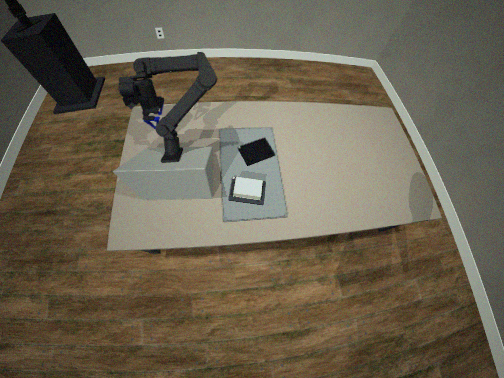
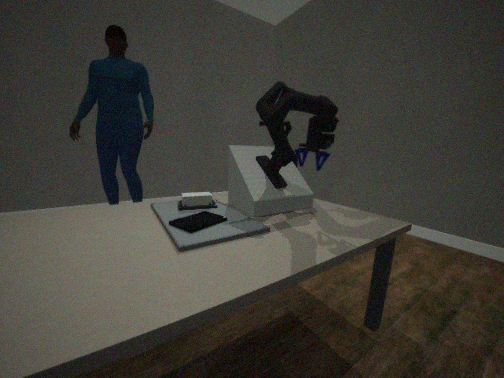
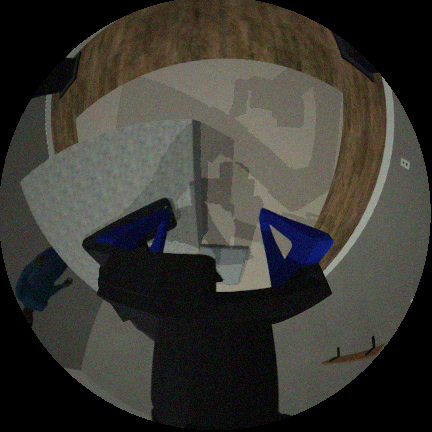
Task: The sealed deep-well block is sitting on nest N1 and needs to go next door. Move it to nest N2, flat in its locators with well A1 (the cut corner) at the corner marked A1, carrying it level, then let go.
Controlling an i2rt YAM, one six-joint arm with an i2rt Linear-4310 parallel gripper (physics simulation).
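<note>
The white deep-well block sits on a dark nest on the grey board. The other dark nest holds nothing and lies turned at an angle on the same board. The nest labels, the A1 mark and the block's cut corner are too small to make out. My gripper is open and empty, with blue fingers wide apart. It hangs high beside the arm's base, well away from the block and both nests.
The grey board lies on the table, next to the grey wedge-shaped stand that carries the arm. A person stands beyond the table. A dark pedestal stands on the floor at the back left.
</note>
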